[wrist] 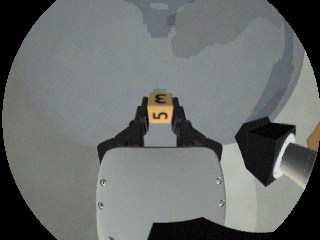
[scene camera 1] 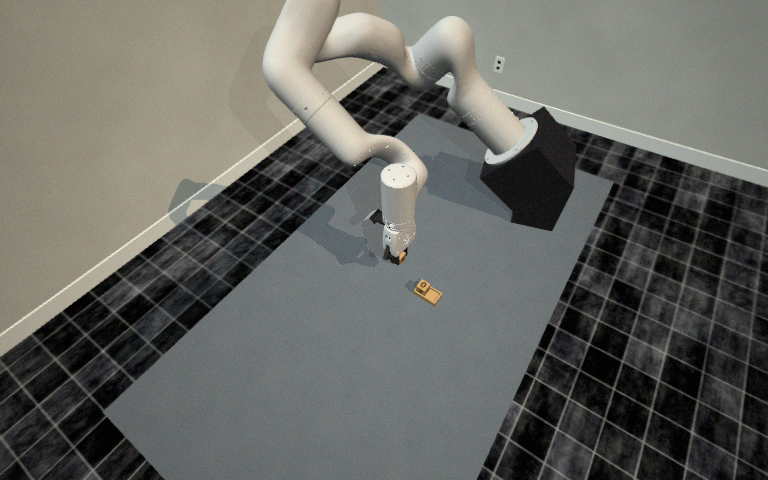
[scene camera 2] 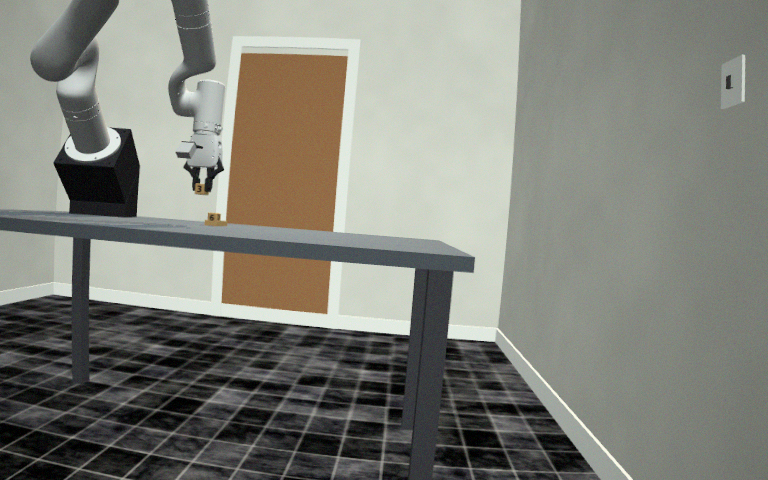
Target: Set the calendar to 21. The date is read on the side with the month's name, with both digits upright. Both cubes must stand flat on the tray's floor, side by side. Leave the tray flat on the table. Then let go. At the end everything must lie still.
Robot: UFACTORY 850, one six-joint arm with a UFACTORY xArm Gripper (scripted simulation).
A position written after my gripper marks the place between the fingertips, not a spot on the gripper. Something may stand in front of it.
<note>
I see my gripper (scene camera 2: 201,191).
My gripper is seen too in the wrist view (wrist: 160,104).
</note>
